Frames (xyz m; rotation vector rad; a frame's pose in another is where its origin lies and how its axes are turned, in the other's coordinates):
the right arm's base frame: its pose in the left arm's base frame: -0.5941 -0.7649 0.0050 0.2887 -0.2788 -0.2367
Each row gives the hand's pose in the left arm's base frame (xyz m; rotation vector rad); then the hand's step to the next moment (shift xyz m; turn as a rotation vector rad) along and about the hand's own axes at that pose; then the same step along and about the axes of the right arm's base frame.
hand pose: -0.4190 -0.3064 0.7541 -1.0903 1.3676 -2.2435
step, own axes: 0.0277 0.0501 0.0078 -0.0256 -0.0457 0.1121
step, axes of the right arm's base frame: -0.0122 -0.0558 -0.0087 0.1202 0.0073 0.0284
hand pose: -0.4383 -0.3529 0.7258 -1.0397 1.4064 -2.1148
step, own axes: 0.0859 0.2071 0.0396 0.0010 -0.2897 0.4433
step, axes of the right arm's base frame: -0.0280 -0.2105 -0.0822 0.4594 0.0384 0.2605
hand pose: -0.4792 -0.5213 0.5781 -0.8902 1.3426 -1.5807
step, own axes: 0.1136 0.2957 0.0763 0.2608 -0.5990 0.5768
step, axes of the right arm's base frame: 0.0429 -0.2130 -0.2428 0.5849 -0.1201 0.6348
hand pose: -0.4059 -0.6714 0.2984 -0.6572 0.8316 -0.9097
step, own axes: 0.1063 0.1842 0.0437 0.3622 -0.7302 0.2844
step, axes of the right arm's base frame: 0.1035 -0.0211 -0.1897 0.3704 -0.3742 0.6841
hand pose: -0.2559 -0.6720 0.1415 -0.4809 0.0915 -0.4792
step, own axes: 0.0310 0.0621 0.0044 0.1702 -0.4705 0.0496
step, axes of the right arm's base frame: 0.0356 0.0361 -0.0476 0.1411 -0.3193 0.3619
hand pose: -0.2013 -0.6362 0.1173 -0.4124 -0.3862 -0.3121
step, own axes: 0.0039 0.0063 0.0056 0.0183 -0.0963 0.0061
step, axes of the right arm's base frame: 0.0029 0.0088 0.0010 0.0135 -0.0695 0.0681
